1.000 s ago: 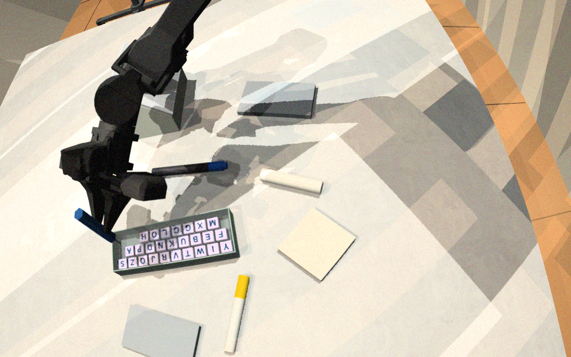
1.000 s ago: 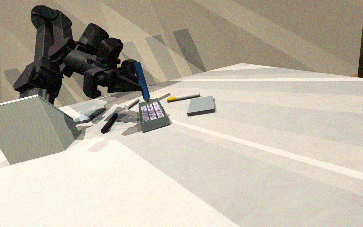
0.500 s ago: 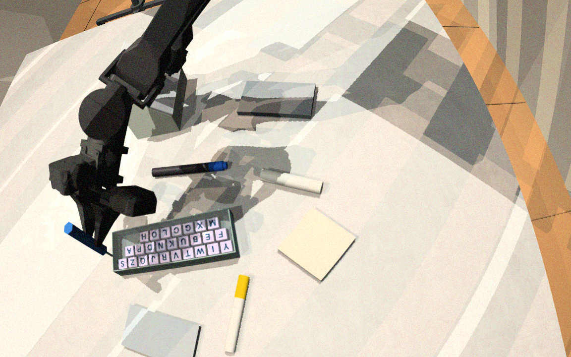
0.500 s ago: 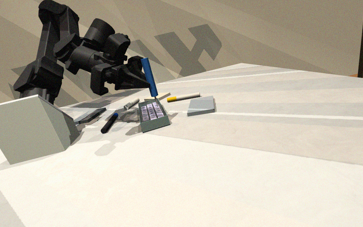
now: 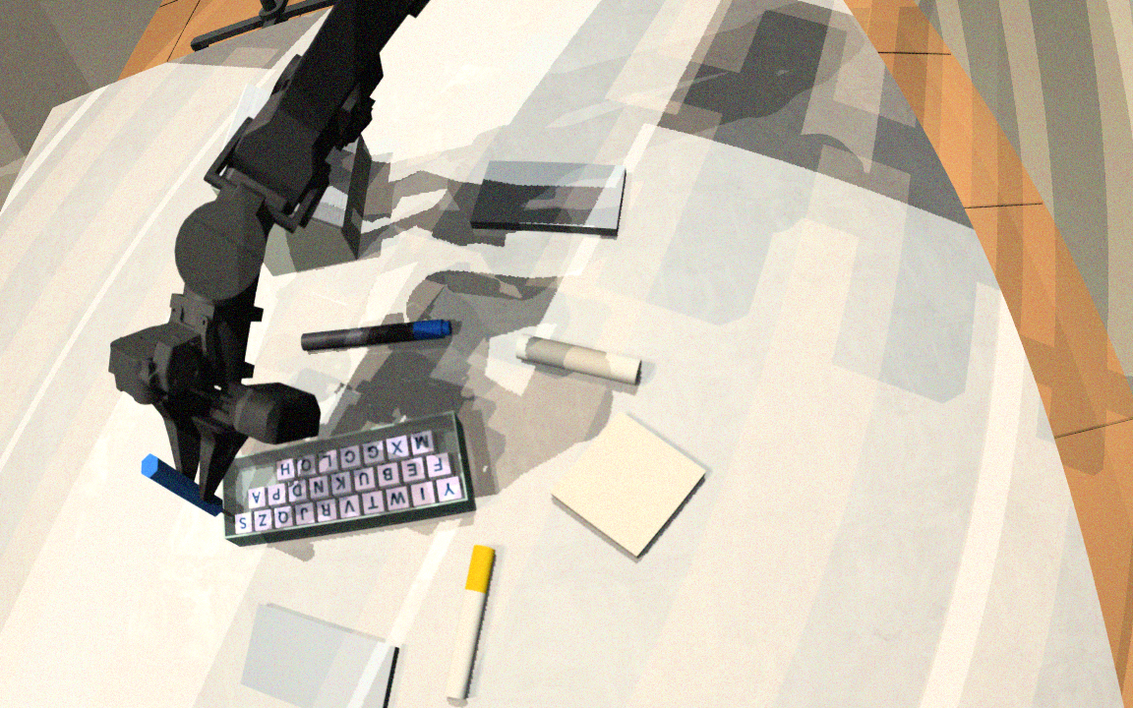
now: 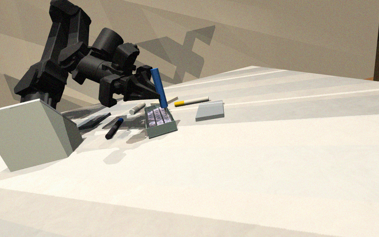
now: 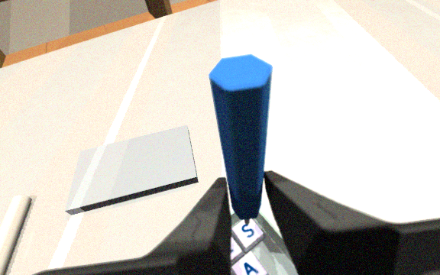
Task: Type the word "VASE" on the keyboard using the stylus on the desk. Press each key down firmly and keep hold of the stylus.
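Now: the yellow-capped marker 10 cm ahead of my gripper tip, 18 cm to the left of it and 8 cm below it. Round my gripper tip: blue-capped black marker: 14 cm behind, 16 cm to the left, 8 cm below; then stylus: 2 cm below; then grey pad: 13 cm ahead, 5 cm to the left, 9 cm below.
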